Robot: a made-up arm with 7 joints. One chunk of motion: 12 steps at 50 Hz.
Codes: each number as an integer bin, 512 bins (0 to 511) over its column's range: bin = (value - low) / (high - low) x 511, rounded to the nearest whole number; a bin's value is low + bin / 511 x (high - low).
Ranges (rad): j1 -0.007..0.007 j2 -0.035..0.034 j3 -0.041..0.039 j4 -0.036..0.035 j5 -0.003..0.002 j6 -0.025..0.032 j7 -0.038..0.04
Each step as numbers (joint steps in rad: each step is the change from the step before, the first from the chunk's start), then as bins.
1 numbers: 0.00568 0.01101 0.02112 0.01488 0.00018 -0.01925 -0.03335
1 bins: 463 341 397 366 325 52 30
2 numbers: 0.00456 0.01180 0.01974 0.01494 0.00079 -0.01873 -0.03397
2 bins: 422 347 388 367 387 56 26
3 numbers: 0.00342 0.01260 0.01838 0.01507 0.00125 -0.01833 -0.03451
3 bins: 380 353 379 368 434 60 23
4 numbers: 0.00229 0.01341 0.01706 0.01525 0.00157 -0.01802 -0.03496
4 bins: 339 359 371 369 467 63 20
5 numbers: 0.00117 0.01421 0.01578 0.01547 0.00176 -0.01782 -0.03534
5 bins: 298 364 363 370 486 64 17
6 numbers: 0.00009 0.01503 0.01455 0.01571 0.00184 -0.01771 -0.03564
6 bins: 259 371 355 372 495 65 15
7 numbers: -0.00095 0.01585 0.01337 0.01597 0.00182 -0.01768 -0.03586
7 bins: 221 377 347 374 493 66 14
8 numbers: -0.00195 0.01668 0.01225 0.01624 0.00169 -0.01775 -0.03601
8 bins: 184 383 340 376 479 65 13
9 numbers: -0.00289 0.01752 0.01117 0.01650 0.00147 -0.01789 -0.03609
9 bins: 150 389 333 378 457 64 13
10 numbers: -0.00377 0.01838 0.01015 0.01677 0.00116 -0.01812 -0.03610
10 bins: 118 395 327 380 425 62 12
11 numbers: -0.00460 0.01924 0.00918 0.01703 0.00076 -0.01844 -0.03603
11 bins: 88 402 321 382 384 59 13
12 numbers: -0.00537 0.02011 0.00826 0.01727 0.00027 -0.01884 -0.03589
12 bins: 59 408 315 383 334 55 14
